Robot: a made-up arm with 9 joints. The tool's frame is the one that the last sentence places.
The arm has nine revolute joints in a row. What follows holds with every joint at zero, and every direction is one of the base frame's. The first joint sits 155.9 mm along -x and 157.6 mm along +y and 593.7 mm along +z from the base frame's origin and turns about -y. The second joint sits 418.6 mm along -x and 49.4 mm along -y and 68.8 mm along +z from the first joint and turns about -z. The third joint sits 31.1 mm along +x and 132.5 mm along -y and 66.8 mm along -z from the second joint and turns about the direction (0.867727, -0.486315, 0.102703). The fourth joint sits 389.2 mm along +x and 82.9 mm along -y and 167.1 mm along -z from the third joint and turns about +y. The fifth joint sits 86 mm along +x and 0.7 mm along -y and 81.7 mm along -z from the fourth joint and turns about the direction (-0.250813, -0.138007, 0.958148). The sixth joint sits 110 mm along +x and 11.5 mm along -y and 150.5 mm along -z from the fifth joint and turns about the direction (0.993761, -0.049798, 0.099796). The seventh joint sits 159.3 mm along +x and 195.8 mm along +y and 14.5 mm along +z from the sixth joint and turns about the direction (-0.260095, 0.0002, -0.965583). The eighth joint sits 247.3 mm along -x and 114.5 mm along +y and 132.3 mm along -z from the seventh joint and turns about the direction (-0.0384, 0.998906, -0.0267). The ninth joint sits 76.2 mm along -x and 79.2 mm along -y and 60.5 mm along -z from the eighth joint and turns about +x. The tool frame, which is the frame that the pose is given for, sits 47.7 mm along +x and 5.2 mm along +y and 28 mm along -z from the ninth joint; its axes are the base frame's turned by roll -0.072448, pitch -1.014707 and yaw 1.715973 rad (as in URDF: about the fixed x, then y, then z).
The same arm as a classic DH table. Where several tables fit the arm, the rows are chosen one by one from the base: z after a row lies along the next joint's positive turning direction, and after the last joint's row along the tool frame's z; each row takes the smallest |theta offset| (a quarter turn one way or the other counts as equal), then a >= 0, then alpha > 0; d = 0 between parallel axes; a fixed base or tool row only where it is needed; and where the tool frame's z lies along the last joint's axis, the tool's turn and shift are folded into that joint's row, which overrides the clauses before.
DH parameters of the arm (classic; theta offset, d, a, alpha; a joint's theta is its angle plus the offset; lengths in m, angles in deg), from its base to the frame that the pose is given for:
base (fixed): 0.00 0.5937 -0.1559 90.00
joint 1: 0.00 -0.1082 -0.4186 90.00
joint 2: -60.73 0.0075 -0.1004 -95.89
joint 3: -86.71 0.5123 0.2117 -119.10
joint 4: 82.08 0.1065 -0.0625 -97.93
joint 5: 85.90 -0.2615 0.0304 -98.44
joint 6: -9.53 0.2205 -0.2035 -110.78
joint 7: 85.22 0.1853 0.2008 -87.94
joint 8: 74.98 0.0430 -0.0626 -92.20
joint 9: -30.28 -0.0305 -0.0211 -87.08
tool (fixed): 4.39 -0.0192 0.0000 0.00

